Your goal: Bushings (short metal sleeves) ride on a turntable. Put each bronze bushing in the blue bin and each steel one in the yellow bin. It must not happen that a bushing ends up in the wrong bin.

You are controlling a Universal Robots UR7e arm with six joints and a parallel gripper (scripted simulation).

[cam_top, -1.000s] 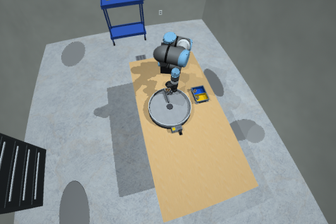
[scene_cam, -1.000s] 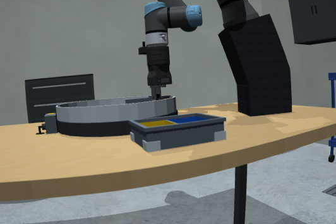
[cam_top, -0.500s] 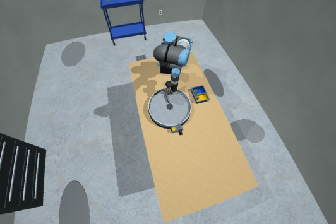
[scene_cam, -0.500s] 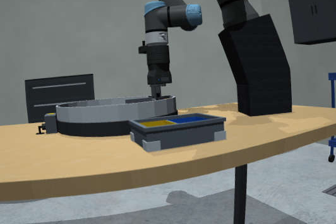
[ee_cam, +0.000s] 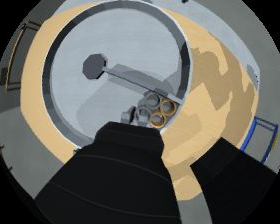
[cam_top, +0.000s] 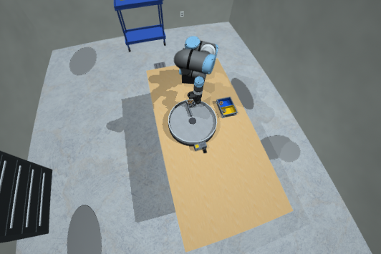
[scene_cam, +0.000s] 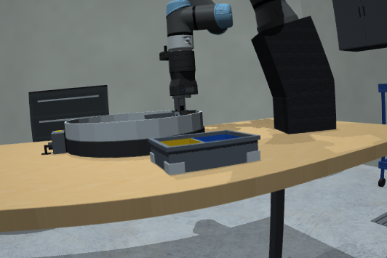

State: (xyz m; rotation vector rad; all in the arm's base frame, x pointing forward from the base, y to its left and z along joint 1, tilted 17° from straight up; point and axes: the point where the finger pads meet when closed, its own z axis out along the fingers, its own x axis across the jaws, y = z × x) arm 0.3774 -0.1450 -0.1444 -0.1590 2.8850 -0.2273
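Now: the grey two-part tray 290 mm to the left of my hand, 120 mm ahead of it and 60 mm below it. Round my hand: round grey turntable (130 mm ahead, 80 mm to the right, 40 mm below).
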